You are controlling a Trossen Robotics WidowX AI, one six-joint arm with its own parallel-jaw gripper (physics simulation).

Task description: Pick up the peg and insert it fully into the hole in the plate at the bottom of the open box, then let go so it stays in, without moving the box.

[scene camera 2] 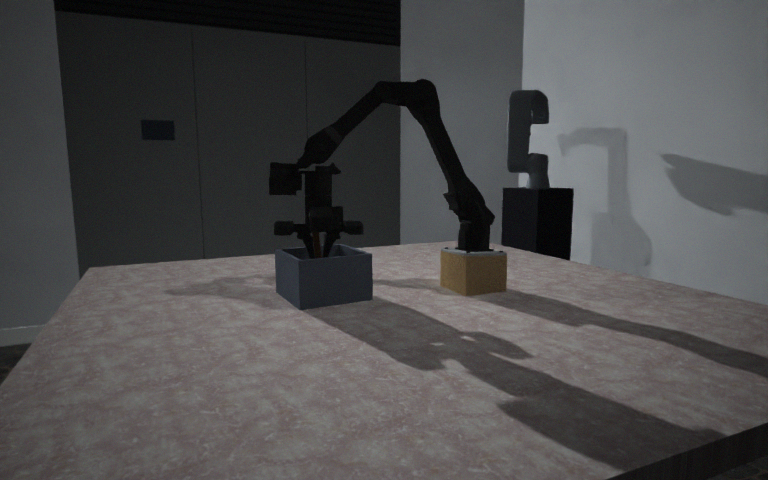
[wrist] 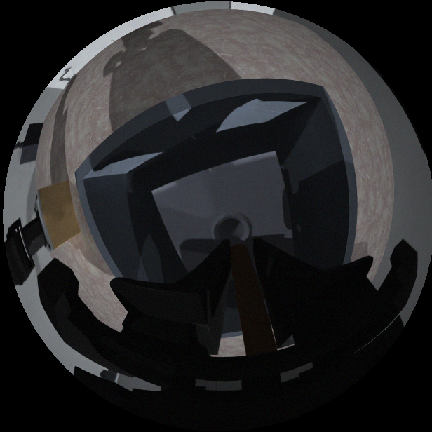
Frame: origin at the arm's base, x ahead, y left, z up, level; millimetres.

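Seen in the pictures: arm's base at its link origin: (scene camera 2: 474,250).
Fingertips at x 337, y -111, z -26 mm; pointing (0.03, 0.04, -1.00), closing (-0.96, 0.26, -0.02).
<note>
Pixels of each thing's top centre, then the offset from my fingertips to it. Level surfaces: height alone.
- orange-brown peg at its top centre: (scene camera 2: 317,231) dx -3, dy -14, dz +78 mm
- open blue-grey box at its top centre: (scene camera 2: 322,251) dx -4, dy +11, dz +37 mm
- table at its surface level: dz -61 mm
My gripper (scene camera 2: 318,254) (wrist: 241,244) is shut on the orange-brown peg (scene camera 2: 317,242) (wrist: 251,300). The peg leans slightly between the fingers. The fingertips are down inside the open blue-grey box (scene camera 2: 335,283) (wrist: 280,86), and its front wall hides them in the scene view. In the wrist view the grey plate (wrist: 187,202) lies at the bottom of the box. The round rim (wrist: 217,228) of its hole shows just beyond the fingertips and the peg's lower end. Whether the peg touches the plate or the rim cannot be told.
The box walls surround the fingertips closely. The arm's yellow-brown base block (scene camera 2: 472,272) (wrist: 60,215) stands on the table (scene camera 2: 226,384) (wrist: 372,200), to the right of the box in the scene view. A black pedestal (scene camera 2: 536,220) stands behind the table.
</note>
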